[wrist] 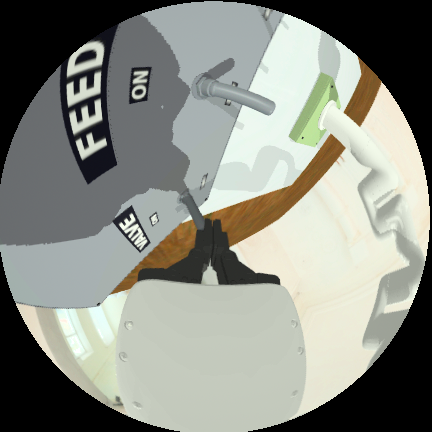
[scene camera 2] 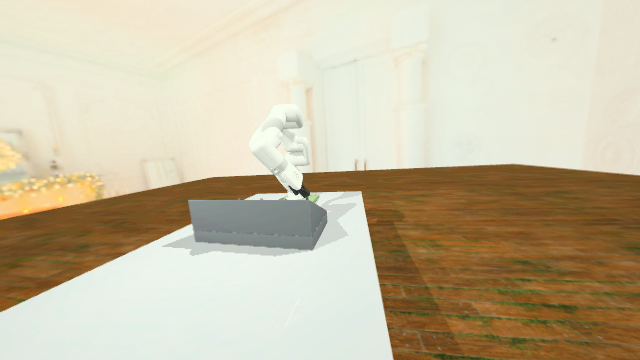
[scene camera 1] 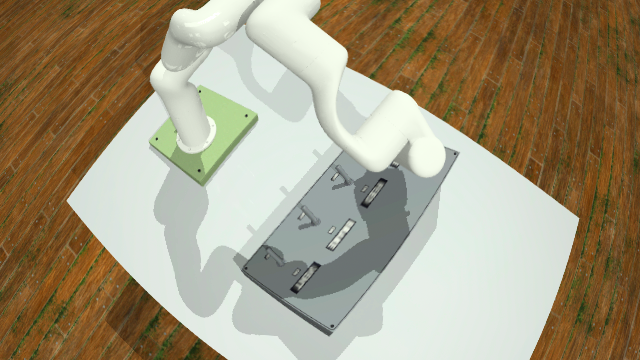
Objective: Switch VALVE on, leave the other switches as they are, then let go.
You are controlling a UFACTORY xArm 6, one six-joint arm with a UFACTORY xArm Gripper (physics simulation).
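Frame: origin at the arm's base, x up, y right, z ahead, level; millimetres.
Seen in the pictures: gripper, fingertip midpoint: [wrist: 210, 229] [scene camera 2: 307, 195]; arm's base at its link origin: [wrist: 326, 114] [scene camera 2: 294, 198] [scene camera 1: 196, 134].
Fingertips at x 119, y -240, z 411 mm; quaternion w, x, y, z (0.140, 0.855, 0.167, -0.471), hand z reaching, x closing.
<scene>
Offsets run from my fingertips to a thing's middle. "spot": to the spot under its first point. Level surfaces: height alone.
The grey switch panel {dz +87, dx -81, dy +178 mm} [scene camera 1: 350, 295] [scene camera 2: 250, 217] [wrist: 55, 270] lies on the white table. In the wrist view, the VALVE lever {dz +7, dx -26, dy -1 mm} [wrist: 192, 209] sticks out near the panel's corner, between its small ON label {spot: dz +52, dx -33, dy -1 mm} [wrist: 154, 218] and its OFF label {spot: dz -27, dx -69, dy +0 mm} [wrist: 204, 181]; whether it leans to ON or OFF I cannot tell. My gripper [wrist: 210, 229] [scene camera 2: 307, 195] is shut and empty. Its fingertips are right beside the VALVE lever's free end and seem to touch it. In scene camera 1, the wrist hides the gripper and the VALVE lever.
The FEED lever {dz -3, dx -32, dy +120 mm} [scene camera 1: 344, 175] [wrist: 240, 96] leans to its OFF side, next to VALVE. Two more levers [scene camera 1: 310, 215] [scene camera 1: 275, 256] stand farther along the panel. The green base plate [scene camera 1: 230, 117] [wrist: 307, 122] carries the arm on the white table {dx -144 mm} [scene camera 1: 480, 270] [scene camera 2: 225, 300].
</scene>
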